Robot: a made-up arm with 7 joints. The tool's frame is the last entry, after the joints.
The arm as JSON. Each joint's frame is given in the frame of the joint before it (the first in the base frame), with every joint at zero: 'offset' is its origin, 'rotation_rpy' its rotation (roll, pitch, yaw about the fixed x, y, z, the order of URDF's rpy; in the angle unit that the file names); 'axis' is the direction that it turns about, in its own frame. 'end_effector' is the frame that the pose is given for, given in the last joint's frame.
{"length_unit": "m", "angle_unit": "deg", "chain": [
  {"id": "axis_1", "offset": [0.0, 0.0, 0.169], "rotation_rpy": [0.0, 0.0, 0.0], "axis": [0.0, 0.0, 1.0]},
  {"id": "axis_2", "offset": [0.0, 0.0, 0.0], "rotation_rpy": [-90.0, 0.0, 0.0], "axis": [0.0, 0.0, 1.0]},
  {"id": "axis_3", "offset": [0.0, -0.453, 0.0], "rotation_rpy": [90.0, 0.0, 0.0], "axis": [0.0, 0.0, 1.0]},
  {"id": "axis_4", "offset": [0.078, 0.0, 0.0], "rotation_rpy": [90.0, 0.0, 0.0], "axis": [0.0, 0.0, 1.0]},
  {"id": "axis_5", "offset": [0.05, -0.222, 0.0], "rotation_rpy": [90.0, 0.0, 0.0], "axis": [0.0, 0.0, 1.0]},
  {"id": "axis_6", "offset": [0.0, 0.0, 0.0], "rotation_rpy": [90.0, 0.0, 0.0], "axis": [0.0, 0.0, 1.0]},
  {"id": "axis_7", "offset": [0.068, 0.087, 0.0], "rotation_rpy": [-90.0, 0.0, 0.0], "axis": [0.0, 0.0, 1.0]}
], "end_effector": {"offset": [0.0, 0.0, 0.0], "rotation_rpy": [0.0, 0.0, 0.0]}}
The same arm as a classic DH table. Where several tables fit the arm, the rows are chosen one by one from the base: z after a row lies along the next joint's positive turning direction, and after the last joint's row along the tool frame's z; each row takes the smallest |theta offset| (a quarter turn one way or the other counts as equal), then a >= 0, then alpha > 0; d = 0 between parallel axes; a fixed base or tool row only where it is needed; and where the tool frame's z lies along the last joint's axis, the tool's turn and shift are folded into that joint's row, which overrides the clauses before.
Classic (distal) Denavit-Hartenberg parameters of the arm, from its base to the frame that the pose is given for. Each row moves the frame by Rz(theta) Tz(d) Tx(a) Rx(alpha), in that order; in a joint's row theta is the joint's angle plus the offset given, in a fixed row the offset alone. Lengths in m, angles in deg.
axis_1: d 0.169  theta0 0  a 0  alpha -90
axis_2: d 0  theta0 0  a 0  alpha 90
axis_3: d 0.453  theta0 0  a 0.078  alpha 90
axis_4: d 0  theta0 0  a 0.05  alpha 90
axis_5: d 0.222  theta0 0  a 0  alpha 90
axis_6: d 0  theta0 0  a 0.068  alpha -90
axis_7: d 0.087  theta0 0  a 0  alpha 0

